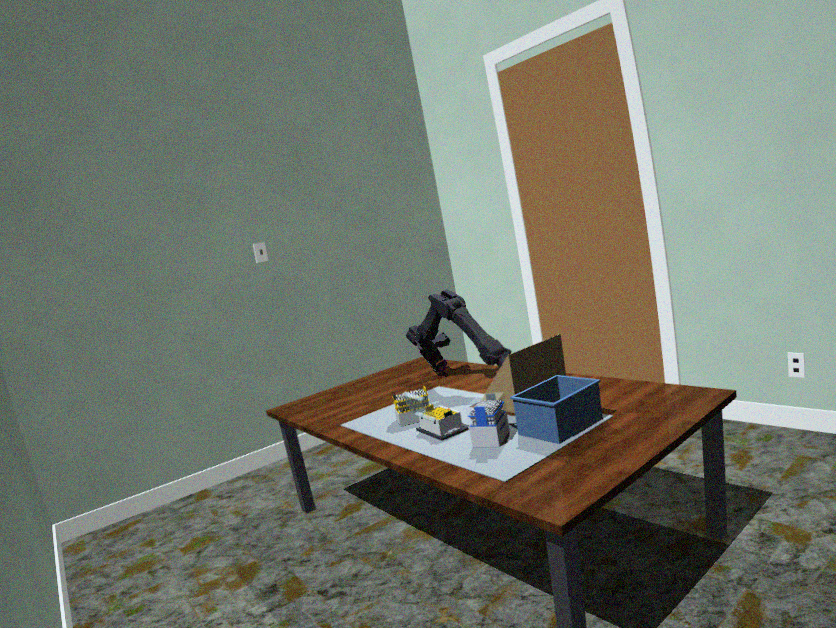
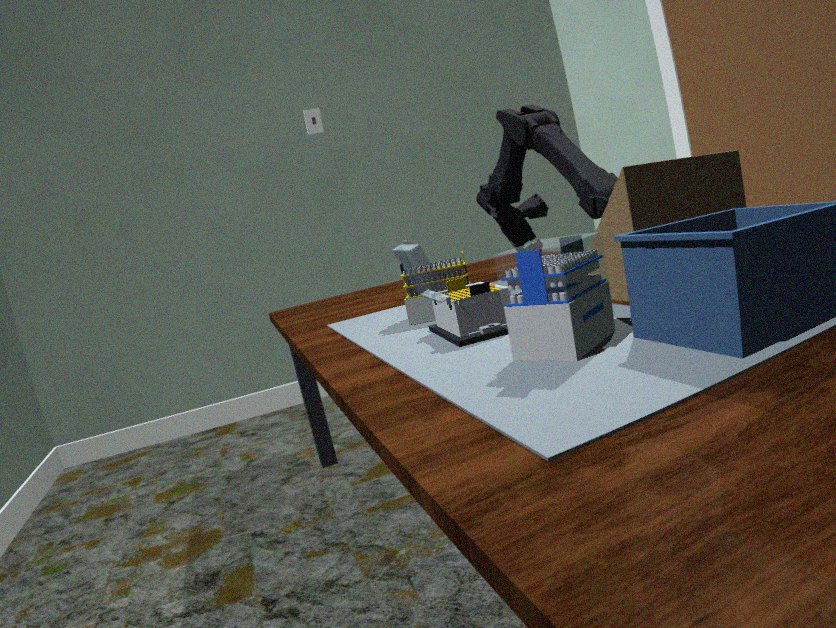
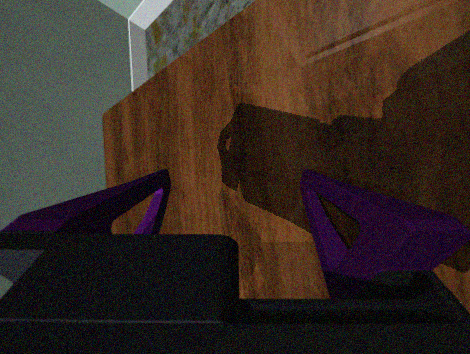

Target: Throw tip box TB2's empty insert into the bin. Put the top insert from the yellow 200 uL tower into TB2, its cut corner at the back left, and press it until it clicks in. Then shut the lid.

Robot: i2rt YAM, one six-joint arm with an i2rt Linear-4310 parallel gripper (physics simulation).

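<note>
My gripper (image 1: pixel 441 371) (image 2: pixel 529 244) (image 3: pixel 235 176) is open and empty, with purple fingers spread above bare wood at the far side of the table. The yellow tower (image 1: pixel 411 404) (image 2: pixel 435 278) stands at the far left of the mat, with stacked yellow inserts full of tips. A grey tip box (image 1: pixel 442 424) (image 2: pixel 466 316), likely TB2, sits on a dark base beside it; yellow shows on top, with a small black piece there. Its label cannot be read, and its cut corner cannot be made out. The blue bin (image 1: pixel 538 419) (image 2: pixel 682 290) stands at the right of the mat.
A blue tower (image 1: pixel 487 432) (image 2: pixel 542 331) stands between the tip box and the bin. A tall brown panel (image 1: pixel 537 368) (image 2: pixel 685 192) stands behind the bin. The pale mat (image 1: pixel 500 469) (image 2: pixel 540 432) lies on the wooden table (image 1: pixel 581 496) (image 2: pixel 729 466) (image 3: pixel 190 125).
</note>
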